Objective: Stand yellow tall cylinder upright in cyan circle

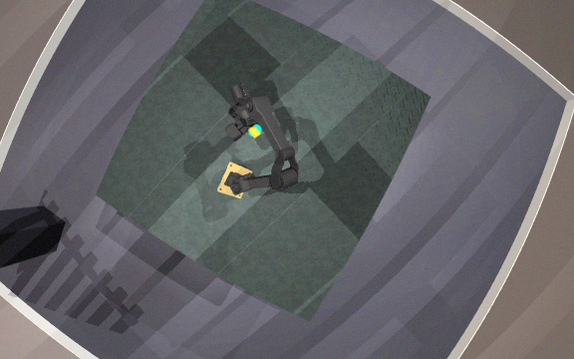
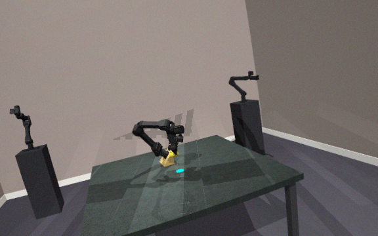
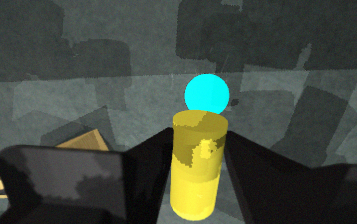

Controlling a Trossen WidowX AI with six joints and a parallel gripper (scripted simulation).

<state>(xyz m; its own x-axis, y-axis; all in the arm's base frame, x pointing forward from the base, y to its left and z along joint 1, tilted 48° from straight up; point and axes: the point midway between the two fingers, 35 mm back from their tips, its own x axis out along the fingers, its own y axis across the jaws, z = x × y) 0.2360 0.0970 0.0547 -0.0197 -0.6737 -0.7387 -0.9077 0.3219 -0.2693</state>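
Right now the cyan circle is 10 mm ahead of my gripper tip and 130 mm below it. Also, from my gripper tip: yellow tall cylinder (10 mm behind, 20 mm to the right).
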